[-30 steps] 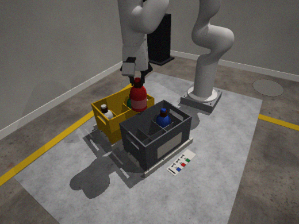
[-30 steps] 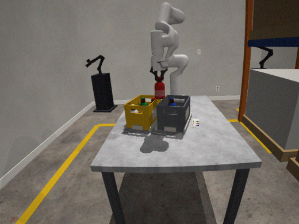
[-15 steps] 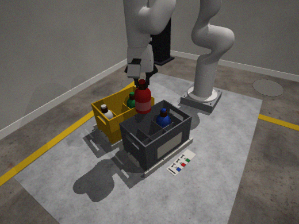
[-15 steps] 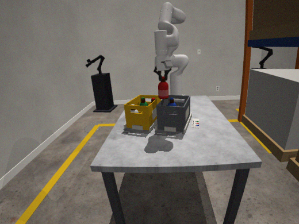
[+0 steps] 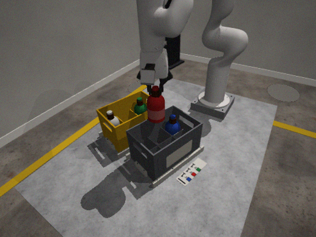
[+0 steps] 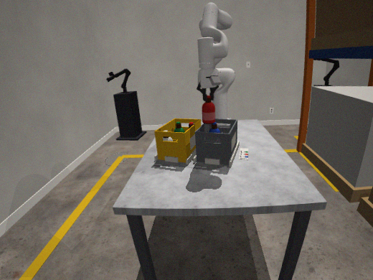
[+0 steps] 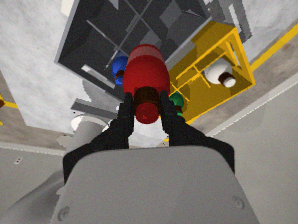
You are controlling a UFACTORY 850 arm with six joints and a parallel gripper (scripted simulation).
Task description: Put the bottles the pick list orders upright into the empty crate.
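My hand is 7 cm above the red bottle. Also, from my hand: grey crate: 25 cm below, 5 cm to the left, 1 cm ahead; then blue-label bottle: 25 cm below, 9 cm behind, 2 cm to the left; then yellow crate: 25 cm below, 18 cm to the right, 1 cm behind.
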